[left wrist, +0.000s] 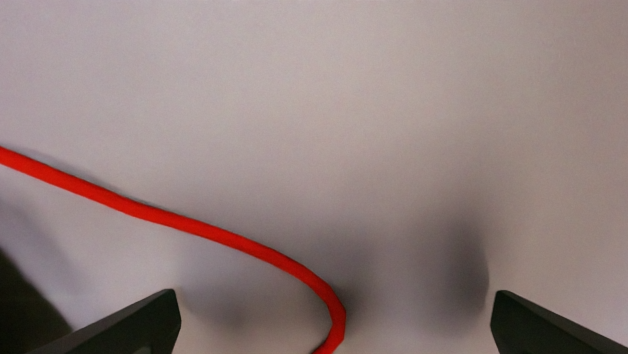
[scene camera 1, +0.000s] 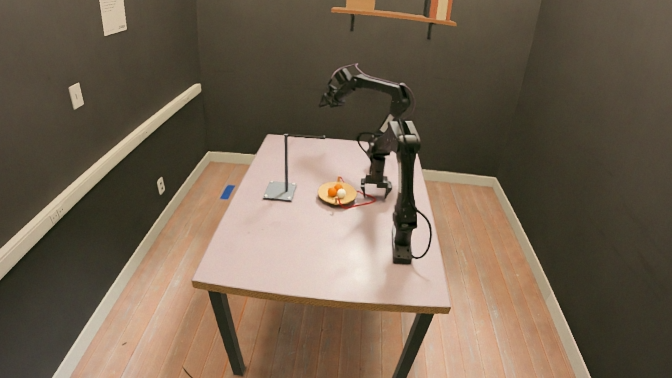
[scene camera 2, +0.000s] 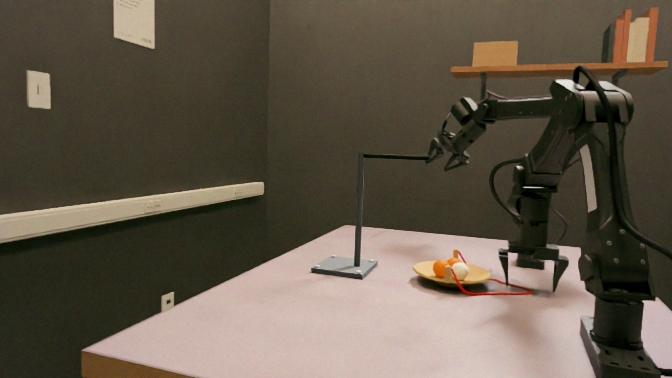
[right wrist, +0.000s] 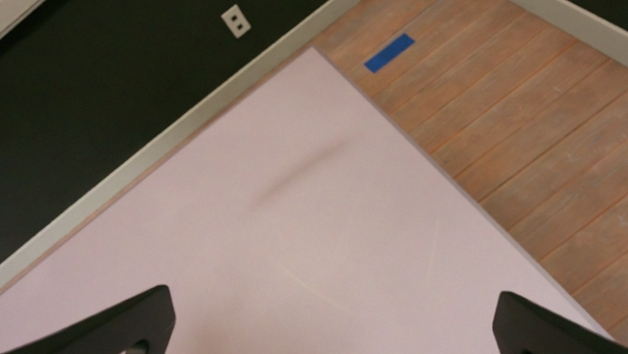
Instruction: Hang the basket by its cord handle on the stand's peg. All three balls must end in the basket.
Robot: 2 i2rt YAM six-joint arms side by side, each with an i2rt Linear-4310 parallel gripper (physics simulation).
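Places are measured from the left arm's base along level axes (x ahead, y left, z up), in metres.
Where they show: left gripper, fingertip midpoint: [left wrist: 330,305] [scene camera 1: 374,197] [scene camera 2: 529,288]; right gripper, fingertip midpoint: [scene camera 1: 324,106] [scene camera 2: 435,166] [right wrist: 329,305]; left arm's base at its link origin: [scene camera 1: 401,242] [scene camera 2: 614,346]; right arm's base at its link origin: [scene camera 2: 530,256].
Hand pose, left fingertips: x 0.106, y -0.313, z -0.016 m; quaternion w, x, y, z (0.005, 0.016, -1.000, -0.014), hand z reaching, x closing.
Each offset is from my left fingertips to the top centre of the thing. "pt": to the spot under its first point. Level surfaces: height alone.
The shallow tan basket {pt dx +0.227, dy +0.024, dz +0.013 m} [scene camera 1: 324,193] [scene camera 2: 425,270] sits on the table. It holds two orange balls, one {dx +0.193, dy +0.029, dz +0.049 m} [scene camera 1: 332,192] [scene camera 2: 441,268] in front of the other {dx +0.168, dy -0.005, dz +0.049 m} [scene camera 1: 338,187] [scene camera 2: 453,261], and a white ball {dx +0.151, dy +0.034, dz +0.049 m} [scene camera 1: 341,193] [scene camera 2: 460,271]. Its red cord handle {pt dx +0.071, dy +0.067, dz -0.003 m} [scene camera 1: 358,204] [scene camera 2: 500,294] [left wrist: 200,228] lies in a loop to the basket's right. My left gripper [scene camera 1: 375,196] [scene camera 2: 531,288] [left wrist: 330,305] is open, pointing down low at the loop's end, with the cord's bend between its fingers in the left wrist view. My right gripper [scene camera 1: 327,104] [scene camera 2: 437,165] [right wrist: 329,305] is open and raised high. The stand [scene camera 1: 286,165] [scene camera 2: 359,215] is upright with its peg {pt dx +0.314, dy +0.024, dz +0.287 m} [scene camera 1: 306,136] [scene camera 2: 395,157] bare.
The stand's grey base {pt dx +0.452, dy +0.047, dz +0.007 m} [scene camera 1: 274,192] [scene camera 2: 335,266] rests left of the basket. The pink table {dz -0.005 m} [scene camera 1: 280,250] [scene camera 2: 250,320] [right wrist: 300,240] carries both arms at its right side. A wall shelf [scene camera 1: 395,16] [scene camera 2: 540,69] is at the back. A dark shape fills the left wrist view's lower left corner.
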